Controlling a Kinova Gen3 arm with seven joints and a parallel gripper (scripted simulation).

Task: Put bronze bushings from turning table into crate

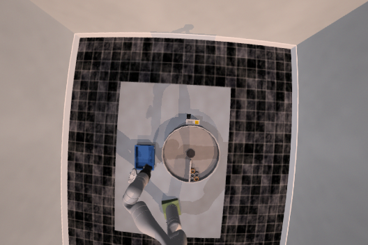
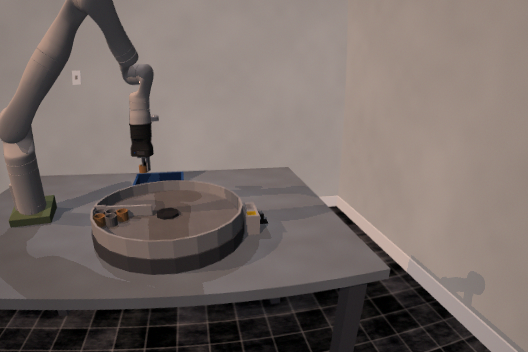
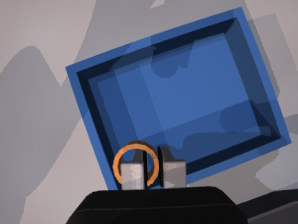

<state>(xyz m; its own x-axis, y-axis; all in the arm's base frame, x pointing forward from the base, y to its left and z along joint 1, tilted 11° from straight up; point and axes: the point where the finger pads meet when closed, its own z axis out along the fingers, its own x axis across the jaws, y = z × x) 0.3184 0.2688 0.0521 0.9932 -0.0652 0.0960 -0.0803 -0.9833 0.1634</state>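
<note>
The blue crate lies 30 mm ahead of my hand, 40 mm to the left of it and 80 mm below it. The rest, counted from my hand: round turning table 150 mm ahead, 290 mm to the right, 60 mm below.
</note>
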